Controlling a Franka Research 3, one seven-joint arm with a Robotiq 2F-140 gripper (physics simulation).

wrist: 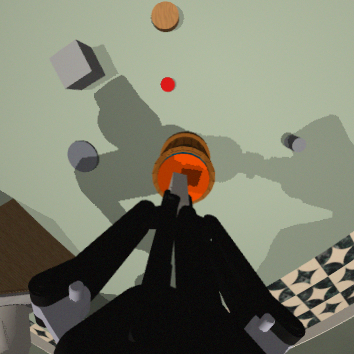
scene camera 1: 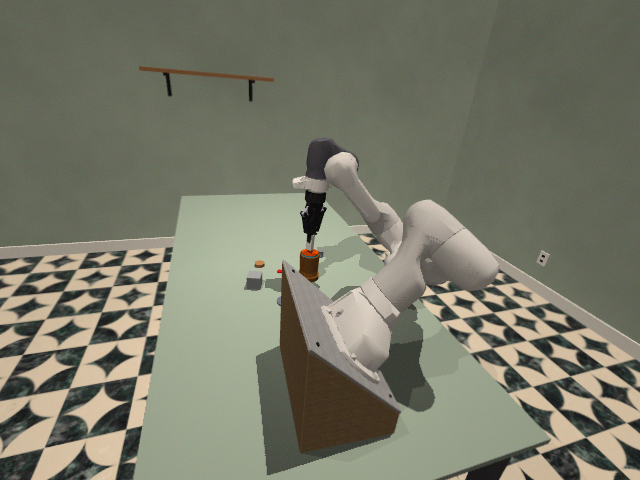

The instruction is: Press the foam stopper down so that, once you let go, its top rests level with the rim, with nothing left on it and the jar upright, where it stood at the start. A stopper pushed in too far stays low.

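The wooden barrel-shaped jar (scene camera 1: 309,268) (wrist: 185,142) stands upright on the table. Its orange foam stopper (scene camera 1: 306,252) (wrist: 167,172) sits in the mouth, with a thin blue band at its edge. In the scene view the stopper's top looks slightly above the rim; the exact height is hard to tell. My gripper (scene camera 1: 310,248) (wrist: 176,183) points down, shut and empty, with its fingertips together over the stopper. The tips are at or very close to its top; contact cannot be told. In the wrist view they cover part of the stopper, and a dark shadow lies beside them.
A grey cube (scene camera 1: 253,280) (wrist: 72,65), a wooden disc (scene camera 1: 259,264) (wrist: 165,16), a red disc (scene camera 1: 279,271) (wrist: 167,84), a blue-grey disc (scene camera 1: 279,300) (wrist: 82,154) and a small grey cylinder (scene camera 1: 321,254) (wrist: 298,144) lie around the jar. The arm's wedge-shaped base (scene camera 1: 336,387) stands nearer the scene camera.
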